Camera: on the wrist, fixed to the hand. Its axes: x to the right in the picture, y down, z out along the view.
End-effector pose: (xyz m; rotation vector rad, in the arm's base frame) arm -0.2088 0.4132 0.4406 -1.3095 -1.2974 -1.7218
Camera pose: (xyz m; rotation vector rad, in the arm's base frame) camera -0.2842 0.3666 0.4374 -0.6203 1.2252 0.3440
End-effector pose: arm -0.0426 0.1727 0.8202 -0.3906 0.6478 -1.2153
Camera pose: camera -0.1224 0.1441 0.7941 1.0959 0.9441 1.6772
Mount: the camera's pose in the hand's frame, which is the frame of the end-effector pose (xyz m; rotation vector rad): 0.0174 -0.0519 -0.0698 -0.0014 -0.8772 -3.0040
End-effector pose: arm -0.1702 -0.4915 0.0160 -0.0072 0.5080 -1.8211
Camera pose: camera -0.2412 -0.4725 -0.0337 0.9596 0.3706 1.2677
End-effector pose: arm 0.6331 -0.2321 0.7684 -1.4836 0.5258 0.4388
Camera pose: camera 0.6730 -0.3049 0.7996 -0.4737 -2.2400 -1.2750
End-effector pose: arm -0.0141 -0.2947 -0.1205 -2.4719 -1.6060 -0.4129
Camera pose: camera -0.0646 -0.2783 -0.0494 -1.2644 2.1969 -0.4063
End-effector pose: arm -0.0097 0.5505 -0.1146 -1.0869 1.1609 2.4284
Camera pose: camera 0.0403 0.5306 -0.1851 -0.3107 -0.8008 -0.0101
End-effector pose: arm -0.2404 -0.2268 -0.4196 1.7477 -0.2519 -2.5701
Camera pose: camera -0.1786 -0.1859 -0.4683 0.3203 -1.1410 0.3700
